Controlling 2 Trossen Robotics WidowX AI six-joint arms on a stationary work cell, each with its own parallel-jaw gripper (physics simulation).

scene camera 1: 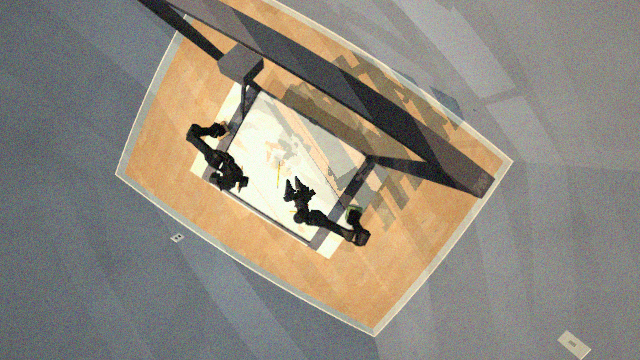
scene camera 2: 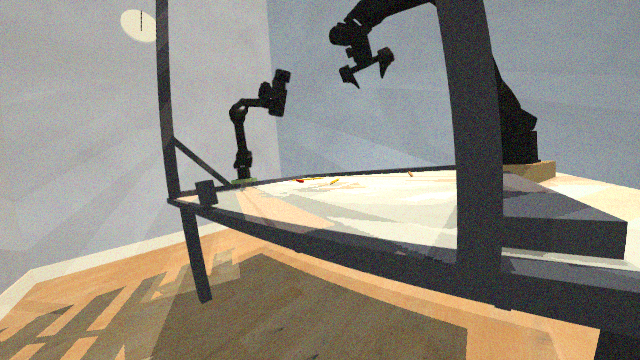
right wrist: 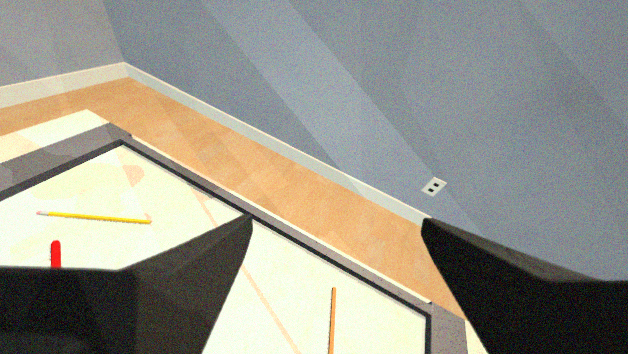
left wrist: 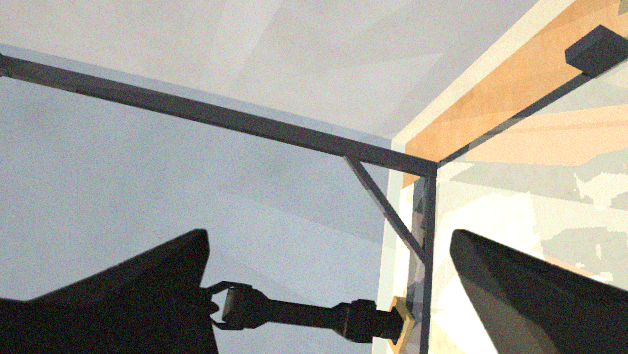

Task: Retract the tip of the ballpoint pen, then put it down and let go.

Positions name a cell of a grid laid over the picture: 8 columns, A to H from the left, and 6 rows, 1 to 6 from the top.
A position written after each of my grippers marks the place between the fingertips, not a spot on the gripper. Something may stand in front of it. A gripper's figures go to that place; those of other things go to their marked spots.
Labels:
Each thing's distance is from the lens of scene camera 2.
my left gripper (scene camera 2: D2): 0.75 m
my right gripper (scene camera 2: E2): 0.80 m

